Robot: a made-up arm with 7 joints. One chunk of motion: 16 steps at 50 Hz.
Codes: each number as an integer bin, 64 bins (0 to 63) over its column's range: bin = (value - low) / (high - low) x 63, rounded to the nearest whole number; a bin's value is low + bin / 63 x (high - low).
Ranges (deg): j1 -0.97..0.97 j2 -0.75..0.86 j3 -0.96..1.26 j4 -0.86..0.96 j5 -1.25..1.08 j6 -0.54..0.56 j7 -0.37..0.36
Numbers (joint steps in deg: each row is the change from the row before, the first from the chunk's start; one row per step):
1: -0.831 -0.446 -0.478 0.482 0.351 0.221 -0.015
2: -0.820 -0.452 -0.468 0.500 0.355 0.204 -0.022
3: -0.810 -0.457 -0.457 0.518 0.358 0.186 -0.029
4: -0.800 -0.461 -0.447 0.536 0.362 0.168 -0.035
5: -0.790 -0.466 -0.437 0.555 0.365 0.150 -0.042
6: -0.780 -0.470 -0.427 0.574 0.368 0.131 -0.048
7: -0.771 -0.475 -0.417 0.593 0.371 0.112 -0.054
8: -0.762 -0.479 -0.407 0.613 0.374 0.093 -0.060
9: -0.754 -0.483 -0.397 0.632 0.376 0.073 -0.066
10: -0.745 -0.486 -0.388 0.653 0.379 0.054 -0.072
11: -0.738 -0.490 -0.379 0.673 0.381 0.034 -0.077
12: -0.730 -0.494 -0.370 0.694 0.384 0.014 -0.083
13: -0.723 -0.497 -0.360 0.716 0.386 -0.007 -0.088
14: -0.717 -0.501 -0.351 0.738 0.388 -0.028 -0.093
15: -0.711 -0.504 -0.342 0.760 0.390 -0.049 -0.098
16: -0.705 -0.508 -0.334 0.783 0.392 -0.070 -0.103
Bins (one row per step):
1: 5 12 14 46 43 44 31
2: 5 12 14 47 43 43 30
3: 5 11 14 48 43 42 29
4: 6 11 15 48 44 41 29
5: 6 11 15 49 44 40 28
6: 6 11 15 50 44 38 28
7: 6 11 15 50 44 37 27
8: 7 11 16 51 44 36 27
9: 7 10 16 52 44 35 26
10: 7 10 16 52 44 34 26
11: 8 10 16 53 44 33 25
12: 8 10 17 54 44 32 25
13: 8 10 17 55 44 31 24
14: 8 10 17 55 44 29 24
15: 8 10 18 56 44 28 23
16: 9 9 18 57 44 27 23

